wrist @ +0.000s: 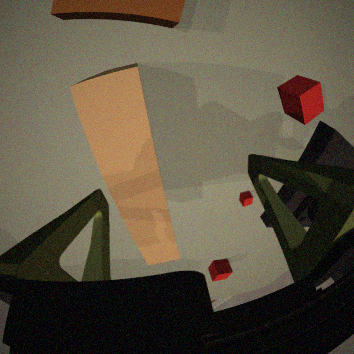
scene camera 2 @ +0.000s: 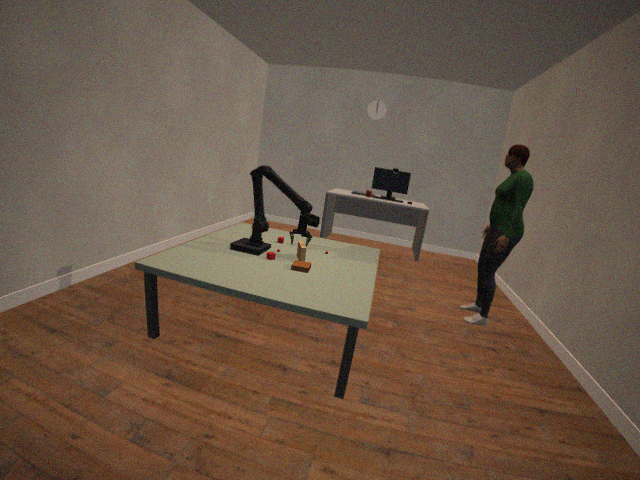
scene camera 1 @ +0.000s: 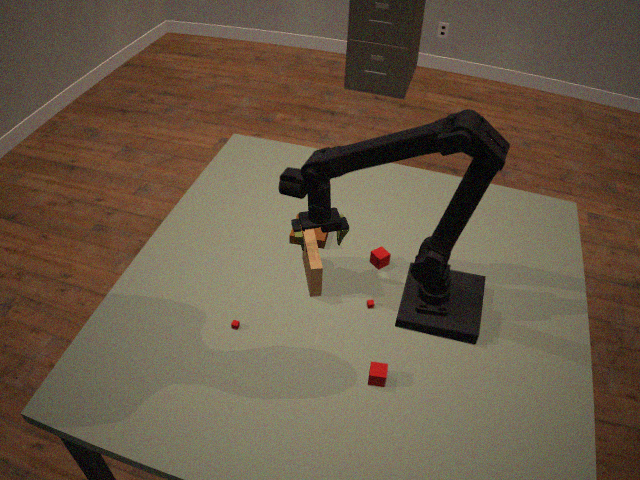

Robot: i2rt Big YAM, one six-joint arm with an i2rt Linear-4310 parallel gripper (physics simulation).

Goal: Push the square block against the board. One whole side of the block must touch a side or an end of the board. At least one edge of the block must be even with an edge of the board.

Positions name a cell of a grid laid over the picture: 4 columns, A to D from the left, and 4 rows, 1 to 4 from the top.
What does the square block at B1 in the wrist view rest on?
The table.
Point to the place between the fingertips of my gripper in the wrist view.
B3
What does the tan board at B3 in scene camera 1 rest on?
The table.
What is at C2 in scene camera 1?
My gripper.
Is my gripper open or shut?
Open.
